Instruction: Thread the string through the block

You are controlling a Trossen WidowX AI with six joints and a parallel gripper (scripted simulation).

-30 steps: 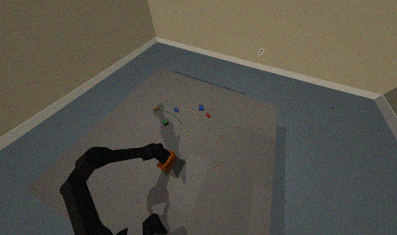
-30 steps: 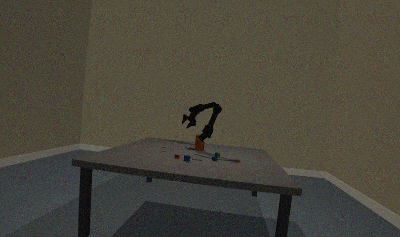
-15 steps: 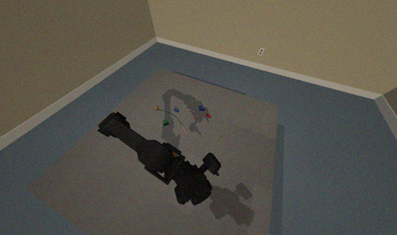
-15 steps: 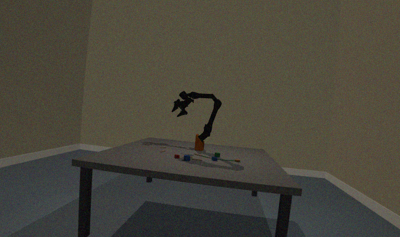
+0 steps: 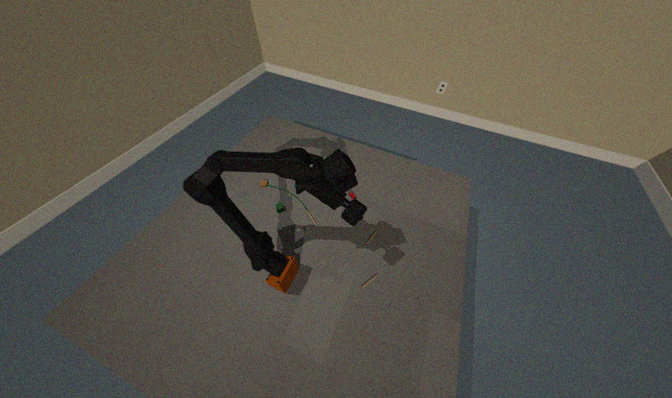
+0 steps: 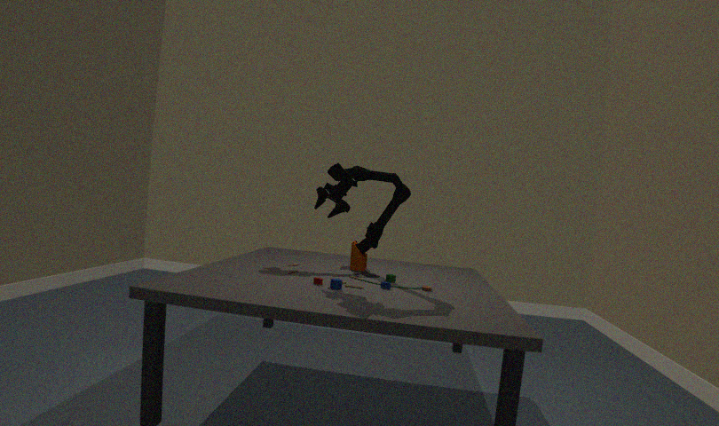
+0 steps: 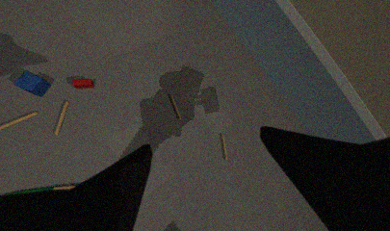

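The green block is 20 mm ahead of my gripper tip, 350 mm to the left of it and 260 mm below it. Also, from my gripper tip: red piece 240 mm ahead, 70 mm to the left, 260 mm below; thin wooden stick 50 mm ahead, 200 mm to the left, 270 mm below; blue block 280 mm ahead, 150 mm to the left, 260 mm below.
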